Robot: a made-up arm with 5 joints. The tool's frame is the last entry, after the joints. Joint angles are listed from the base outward.
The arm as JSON. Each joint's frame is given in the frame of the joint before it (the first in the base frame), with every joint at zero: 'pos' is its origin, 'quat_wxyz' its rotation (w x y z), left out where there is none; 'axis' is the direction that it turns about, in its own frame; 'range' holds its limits. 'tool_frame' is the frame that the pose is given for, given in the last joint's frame.
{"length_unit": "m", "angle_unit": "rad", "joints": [
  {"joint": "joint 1", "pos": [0.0, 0.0, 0.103], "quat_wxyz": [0.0, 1.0, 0.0, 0.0], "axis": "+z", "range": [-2.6, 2.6]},
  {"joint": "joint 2", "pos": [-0.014, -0.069, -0.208], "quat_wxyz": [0.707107, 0.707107, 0.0, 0.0], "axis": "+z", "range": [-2.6, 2.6]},
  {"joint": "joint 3", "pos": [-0.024, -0.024, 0.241], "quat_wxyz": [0.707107, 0.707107, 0.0, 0.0], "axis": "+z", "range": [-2.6, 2.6]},
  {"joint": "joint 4", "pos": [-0.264, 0.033, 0.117], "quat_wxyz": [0.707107, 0.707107, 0.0, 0.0], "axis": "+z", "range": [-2.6, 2.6]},
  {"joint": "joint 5", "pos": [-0.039, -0.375, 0.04], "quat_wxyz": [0.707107, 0.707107, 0.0, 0.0], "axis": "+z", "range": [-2.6, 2.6]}
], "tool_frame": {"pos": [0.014, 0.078, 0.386], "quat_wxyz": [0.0, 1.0, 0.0, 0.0]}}
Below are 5 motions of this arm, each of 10 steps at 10 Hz.
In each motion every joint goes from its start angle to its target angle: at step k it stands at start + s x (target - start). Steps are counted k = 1, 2, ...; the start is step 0. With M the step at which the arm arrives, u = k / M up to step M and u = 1 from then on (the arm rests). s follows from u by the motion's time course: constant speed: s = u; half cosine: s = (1 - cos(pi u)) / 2; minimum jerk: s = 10 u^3 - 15 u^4 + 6 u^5.
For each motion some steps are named. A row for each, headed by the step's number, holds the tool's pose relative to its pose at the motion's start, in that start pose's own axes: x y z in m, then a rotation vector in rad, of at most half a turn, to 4 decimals.
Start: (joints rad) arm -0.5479 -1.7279 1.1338 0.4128 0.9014
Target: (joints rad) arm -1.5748 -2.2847 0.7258 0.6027 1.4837
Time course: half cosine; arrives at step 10
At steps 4, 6, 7, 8, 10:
4: 0.2001 0.1952 0.0453 0.3359 -0.3315 -0.4042
6: 0.3862 0.3077 0.1818 0.6897 -0.5615 -0.8093
7: 0.4646 0.3287 0.2658 0.8636 -0.6441 -1.0011
8: 0.5218 0.3300 0.3389 1.0074 -0.7001 -1.1560
10: 0.5664 0.3196 0.4045 1.1354 -0.7417 -1.2912

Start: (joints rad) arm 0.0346 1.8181 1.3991 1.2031 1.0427
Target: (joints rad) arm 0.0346 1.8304 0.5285 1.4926 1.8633
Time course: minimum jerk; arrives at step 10
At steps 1, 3, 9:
1: 0.0029 -0.0001 0.0002 -0.0013 -0.0072 -0.0098
3: 0.0566 -0.0037 0.0064 -0.0174 -0.1401 -0.1833
9: 0.3355 -0.0375 0.1535 0.1645 -0.9030 -0.9607

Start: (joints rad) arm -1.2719 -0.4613 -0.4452 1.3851 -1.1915
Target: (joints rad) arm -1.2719 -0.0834 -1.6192 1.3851 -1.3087
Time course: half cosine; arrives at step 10
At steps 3, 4, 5, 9, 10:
3: -0.1170 -0.0152 0.0123 -0.0266 0.2527 0.0205
4: -0.1910 -0.0282 0.0375 -0.0469 0.4233 0.0431
5: -0.2647 -0.0458 0.0801 -0.0723 0.6114 0.0755
9: -0.4065 -0.1220 0.2831 -0.1778 1.1797 0.2172
10: -0.4096 -0.1267 0.2955 -0.1846 1.2083 0.2259

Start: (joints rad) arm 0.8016 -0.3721 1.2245 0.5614 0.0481
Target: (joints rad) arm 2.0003 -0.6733 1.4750 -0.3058 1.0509
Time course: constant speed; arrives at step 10
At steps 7, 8, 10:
7: -0.5844 -0.1318 0.3378 -0.7935 0.6971 -1.1353
8: -0.6294 -0.0812 0.4234 -0.9388 0.7847 -1.2970
10: -0.6597 0.0623 0.5897 -1.2586 0.9569 -1.6029

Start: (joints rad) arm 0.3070 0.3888 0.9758 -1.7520 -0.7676
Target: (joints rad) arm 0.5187 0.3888 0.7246 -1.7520 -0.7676
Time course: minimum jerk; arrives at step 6
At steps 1, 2, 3, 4, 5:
1: 0.0109 0.0091 0.0004 0.0094 -0.0123 0.0044
2: 0.0636 0.0546 0.0057 0.0556 -0.0727 0.0266
3: 0.1473 0.1327 0.0271 0.1329 -0.1725 0.0645
4: 0.2243 0.2129 0.0636 0.2107 -0.2714 0.1037
5: 0.2667 0.2616 0.0925 0.2577 -0.3303 0.1280

